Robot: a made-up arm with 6 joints. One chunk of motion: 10 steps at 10 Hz.
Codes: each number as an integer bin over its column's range. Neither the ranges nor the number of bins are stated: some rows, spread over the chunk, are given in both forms.
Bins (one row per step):
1: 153 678 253 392 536 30
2: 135 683 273 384 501 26
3: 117 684 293 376 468 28
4: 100 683 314 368 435 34
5: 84 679 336 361 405 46
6: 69 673 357 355 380 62
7: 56 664 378 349 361 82
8: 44 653 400 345 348 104
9: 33 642 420 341 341 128
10: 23 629 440 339 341 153
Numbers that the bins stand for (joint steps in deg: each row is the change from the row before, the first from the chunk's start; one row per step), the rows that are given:
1: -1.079 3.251 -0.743 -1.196 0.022 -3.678
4: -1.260 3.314 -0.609 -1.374 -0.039 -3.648
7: -1.409 3.075 -0.468 -1.515 -0.083 -3.293
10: -1.522 2.633 -0.331 -1.589 -0.095 -2.767
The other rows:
2: -1.141 3.314 -0.699 -1.256 0.001 -3.707
3: -1.202 3.327 -0.655 -1.315 -0.019 -3.693
5: -1.314 3.264 -0.560 -1.426 -0.057 -3.559
6: -1.365 3.188 -0.514 -1.470 -0.072 -3.441
8: -1.450 2.936 -0.419 -1.544 -0.091 -3.130
9: -1.488 2.797 -0.375 -1.574 -0.095 -2.952

